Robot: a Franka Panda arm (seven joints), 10 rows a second.
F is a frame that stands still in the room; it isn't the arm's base.
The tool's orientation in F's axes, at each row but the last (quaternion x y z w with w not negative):
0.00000, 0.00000, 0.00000, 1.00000
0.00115, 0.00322, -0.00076, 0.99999
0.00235, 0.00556, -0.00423, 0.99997
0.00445, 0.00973, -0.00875, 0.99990
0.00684, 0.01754, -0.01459, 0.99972
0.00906, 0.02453, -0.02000, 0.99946
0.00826, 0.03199, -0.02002, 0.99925
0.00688, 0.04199, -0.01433, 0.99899
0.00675, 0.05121, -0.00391, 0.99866
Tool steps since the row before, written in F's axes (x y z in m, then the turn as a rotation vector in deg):
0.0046, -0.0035, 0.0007, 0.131, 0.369, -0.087
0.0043, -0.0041, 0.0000, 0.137, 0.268, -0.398
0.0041, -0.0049, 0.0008, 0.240, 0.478, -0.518
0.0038, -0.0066, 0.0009, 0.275, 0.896, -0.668
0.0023, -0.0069, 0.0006, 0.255, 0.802, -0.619
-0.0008, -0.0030, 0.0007, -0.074, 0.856, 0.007
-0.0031, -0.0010, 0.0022, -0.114, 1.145, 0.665
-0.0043, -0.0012, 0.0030, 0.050, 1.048, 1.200
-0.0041, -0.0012, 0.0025, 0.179, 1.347, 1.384
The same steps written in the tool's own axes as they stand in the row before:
0.0046, -0.0035, 0.0007, 0.131, 0.369, -0.087
0.0043, -0.0041, 0.0000, 0.139, 0.267, -0.398
0.0041, -0.0049, 0.0009, 0.242, 0.478, -0.518
0.0039, -0.0065, 0.0010, 0.272, 0.895, -0.671
0.0025, -0.0068, 0.0008, 0.253, 0.801, -0.621
-0.0007, -0.0030, 0.0007, -0.108, 0.852, -0.013
-0.0032, -0.0011, 0.0020, -0.202, 1.149, 0.636
-0.0045, -0.0013, 0.0026, -0.081, 1.064, 1.184
-0.0043, -0.0012, 0.0021, 0.027, 1.366, 1.376

